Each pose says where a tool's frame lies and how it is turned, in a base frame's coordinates. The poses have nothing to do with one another.
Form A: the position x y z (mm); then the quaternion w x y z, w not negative.
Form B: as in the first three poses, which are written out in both.
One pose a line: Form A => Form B
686 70 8 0.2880 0.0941 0.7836 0.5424 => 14.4 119.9 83.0 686 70 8
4 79 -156 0.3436 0.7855 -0.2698 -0.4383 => 116.9 -40.2 -65.3 4 79 -156
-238 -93 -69 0.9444 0.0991 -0.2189 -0.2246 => 11.6 -25.6 -26.2 -238 -93 -69
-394 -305 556 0.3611 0.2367 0.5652 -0.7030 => 34.9 83.4 -103.8 -394 -305 556
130 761 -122 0.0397 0.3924 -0.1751 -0.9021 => 68.9 -30.7 -158.4 130 761 -122
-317 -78 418 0.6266 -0.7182 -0.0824 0.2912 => -94.4 -10.8 38.3 -317 -78 418
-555 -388 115 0.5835 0.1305 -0.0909 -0.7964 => 17.5 -12.2 -106.5 -555 -388 115
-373 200 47 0.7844 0.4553 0.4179 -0.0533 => 56.3 51.7 -6.6 -373 200 47
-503 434 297 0.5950 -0.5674 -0.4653 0.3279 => -75.5 -61.9 43.6 -503 434 297
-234 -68 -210 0.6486 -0.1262 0.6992 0.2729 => -16.4 91.1 35.5 -234 -68 -210
